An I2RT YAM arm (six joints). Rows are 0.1 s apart.
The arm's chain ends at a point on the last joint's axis. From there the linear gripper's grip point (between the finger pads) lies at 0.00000 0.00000 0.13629 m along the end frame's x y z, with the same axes.
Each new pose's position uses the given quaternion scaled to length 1; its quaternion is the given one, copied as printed.
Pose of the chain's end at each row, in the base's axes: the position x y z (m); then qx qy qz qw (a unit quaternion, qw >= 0):
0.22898, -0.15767, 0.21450, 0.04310, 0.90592, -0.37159, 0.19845
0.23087, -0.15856, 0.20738, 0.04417, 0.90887, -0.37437, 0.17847
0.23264, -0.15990, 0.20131, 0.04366, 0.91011, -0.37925, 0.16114
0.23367, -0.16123, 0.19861, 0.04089, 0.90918, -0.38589, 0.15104
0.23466, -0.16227, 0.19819, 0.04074, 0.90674, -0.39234, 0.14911
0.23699, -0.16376, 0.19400, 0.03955, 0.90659, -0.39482, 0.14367
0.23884, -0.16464, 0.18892, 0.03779, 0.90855, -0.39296, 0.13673
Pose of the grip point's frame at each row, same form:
0.27362, -0.25176, 0.12658, 0.04310, 0.90592, -0.37159, 0.19845
0.27058, -0.25346, 0.11797, 0.04417, 0.90887, -0.37437, 0.17847
0.26810, -0.25590, 0.11130, 0.04366, 0.91011, -0.37925, 0.16114
0.26680, -0.25855, 0.10913, 0.04089, 0.90918, -0.38589, 0.15104
0.26716, -0.26090, 0.10992, 0.04074, 0.90674, -0.39234, 0.14911
0.26824, -0.26288, 0.10583, 0.03955, 0.90659, -0.39482, 0.14367
0.26865, -0.26337, 0.09982, 0.03779, 0.90855, -0.39296, 0.13673

